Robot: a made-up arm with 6 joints. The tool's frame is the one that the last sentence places.
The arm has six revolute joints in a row. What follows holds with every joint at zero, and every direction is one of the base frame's. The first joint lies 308 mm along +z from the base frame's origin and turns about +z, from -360 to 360 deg. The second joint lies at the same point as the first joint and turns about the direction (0, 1, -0.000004), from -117.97 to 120 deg. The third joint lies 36 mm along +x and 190 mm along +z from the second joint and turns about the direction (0, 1, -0.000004), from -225 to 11 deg. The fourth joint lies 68 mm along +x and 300 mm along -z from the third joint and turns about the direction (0, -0.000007, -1), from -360 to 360 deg. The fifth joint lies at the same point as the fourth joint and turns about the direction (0, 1, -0.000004), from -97 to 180 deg. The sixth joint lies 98 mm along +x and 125 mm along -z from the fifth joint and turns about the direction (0, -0.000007, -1), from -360 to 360 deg. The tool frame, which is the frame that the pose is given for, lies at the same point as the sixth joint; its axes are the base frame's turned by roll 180, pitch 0 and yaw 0 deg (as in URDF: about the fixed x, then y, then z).
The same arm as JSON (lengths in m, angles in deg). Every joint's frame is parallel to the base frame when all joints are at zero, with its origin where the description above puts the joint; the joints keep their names.
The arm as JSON. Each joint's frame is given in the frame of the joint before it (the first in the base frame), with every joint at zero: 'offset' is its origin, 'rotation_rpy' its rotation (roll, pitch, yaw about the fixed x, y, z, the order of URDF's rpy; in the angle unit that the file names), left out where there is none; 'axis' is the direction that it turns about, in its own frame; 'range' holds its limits. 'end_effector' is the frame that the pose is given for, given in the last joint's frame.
{
  "length_unit": "m",
  "angle_unit": "deg",
  "chain": [
    {
      "id": "joint 1",
      "offset": [
        0.0,
        0.0,
        0.308
      ],
      "axis": "+z",
      "range": [
        -360.0,
        360.0
      ]
    },
    {
      "id": "joint 2",
      "offset": [
        0.0,
        0.0,
        0.0
      ],
      "axis": "+y",
      "range": [
        -117.97,
        120.0
      ]
    },
    {
      "id": "joint 3",
      "offset": [
        0.036,
        0.0,
        0.19
      ],
      "axis": "+y",
      "range": [
        -225.0,
        11.0
      ]
    },
    {
      "id": "joint 4",
      "offset": [
        0.068,
        0.0,
        -0.3
      ],
      "axis": "-z",
      "range": [
        -360.0,
        360.0
      ]
    },
    {
      "id": "joint 5",
      "offset": [
        0.0,
        0.0,
        0.0
      ],
      "axis": "+y",
      "range": [
        -97.0,
        180.0
      ]
    },
    {
      "id": "joint 6",
      "offset": [
        0.098,
        0.0,
        -0.125
      ],
      "axis": "-z",
      "range": [
        -360.0,
        360.0
      ]
    }
  ],
  "end_effector": {
    "offset": [
      0.0,
      0.0,
      0.0
    ],
    "rotation_rpy": [
      180.0,
      0.0,
      0.0
    ]
  }
}

